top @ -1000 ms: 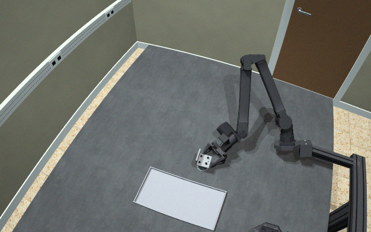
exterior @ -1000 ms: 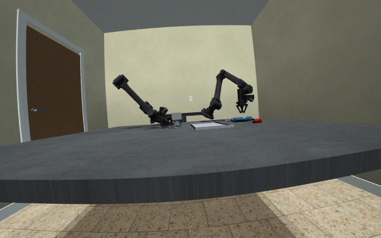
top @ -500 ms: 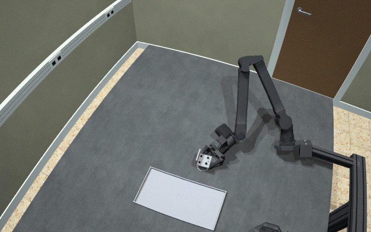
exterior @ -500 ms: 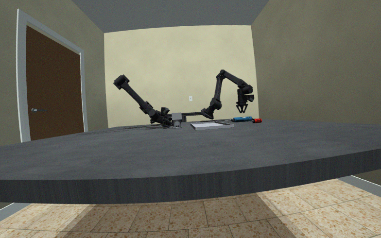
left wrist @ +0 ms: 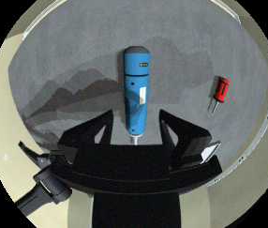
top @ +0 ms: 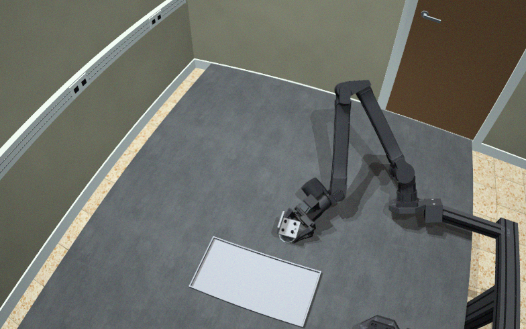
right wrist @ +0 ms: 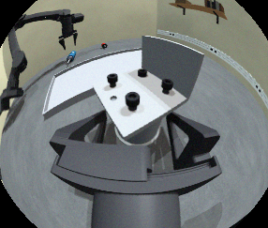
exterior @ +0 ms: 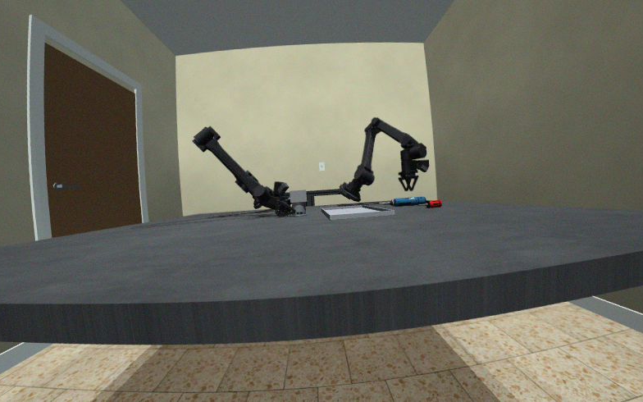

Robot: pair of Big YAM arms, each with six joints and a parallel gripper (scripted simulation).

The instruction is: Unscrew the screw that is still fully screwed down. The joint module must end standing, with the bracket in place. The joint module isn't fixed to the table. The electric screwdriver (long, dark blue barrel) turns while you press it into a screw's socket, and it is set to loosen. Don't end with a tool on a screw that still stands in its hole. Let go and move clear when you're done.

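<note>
Right now the grey bracket is 50 mm above my right hand. Also, from my right hand: flat white tray: 220 mm to the left, 40 mm ahead, 20 mm below; then red-handled screwdriver: 550 mm to the left, 100 mm ahead, 10 mm below.
</note>
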